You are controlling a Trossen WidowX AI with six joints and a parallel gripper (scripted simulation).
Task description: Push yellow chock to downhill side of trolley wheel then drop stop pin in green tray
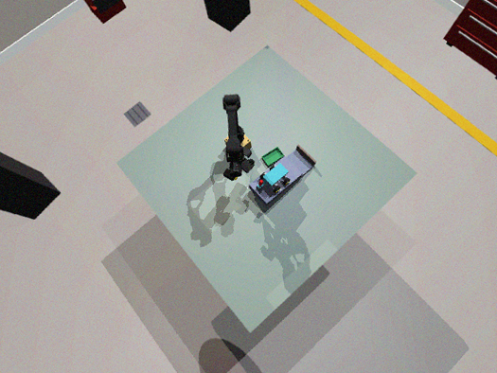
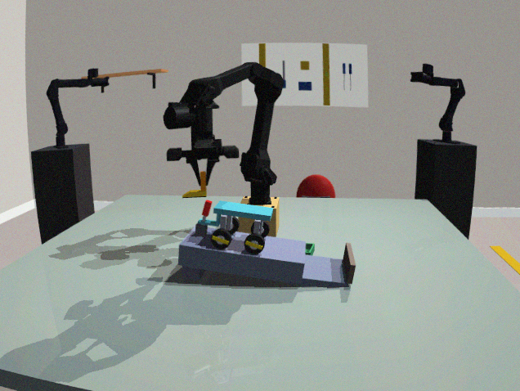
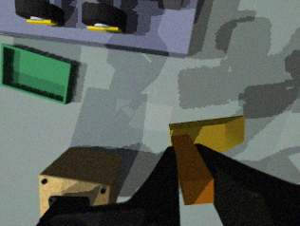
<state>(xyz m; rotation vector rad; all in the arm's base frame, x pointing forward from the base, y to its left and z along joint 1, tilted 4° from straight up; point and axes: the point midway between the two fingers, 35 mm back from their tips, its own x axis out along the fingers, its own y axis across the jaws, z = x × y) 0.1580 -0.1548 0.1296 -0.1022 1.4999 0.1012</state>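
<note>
Now: the red-headed stop pin 130 mm ahead of my gripper tip, 50 mm below it and 10 mm to the left of it. The rest, counted from my gripper tip: purple ramp (170 mm ahead, 130 mm below, 110 mm to the left); trolley (170 mm ahead, 100 mm to the left, 70 mm below); yellow chock (20 mm to the right, 10 mm below).
</note>
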